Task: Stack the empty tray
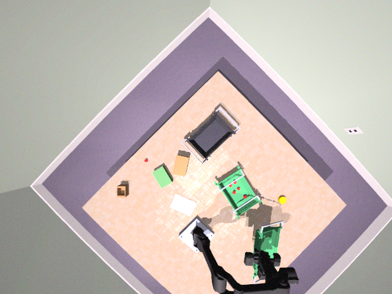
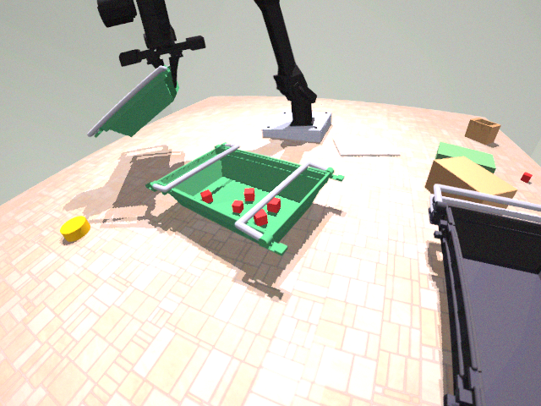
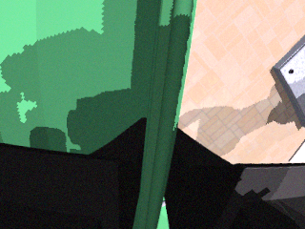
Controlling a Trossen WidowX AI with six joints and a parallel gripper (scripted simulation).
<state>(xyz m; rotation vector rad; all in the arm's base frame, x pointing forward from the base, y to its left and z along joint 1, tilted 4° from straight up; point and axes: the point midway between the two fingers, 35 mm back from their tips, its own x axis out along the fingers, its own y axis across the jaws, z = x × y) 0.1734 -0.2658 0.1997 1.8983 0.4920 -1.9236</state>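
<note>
My gripper tip is 4 cm short of the green tray and 6 cm to the left of it. From my gripper tip the other things lie so: tan wedge (11 cm ahead, 62 cm to the left, 15 cm below); white sheet (9 cm behind, 45 cm to the left, 17 cm below); yellow disc (32 cm ahead, 7 cm to the right, 17 cm below).
</note>
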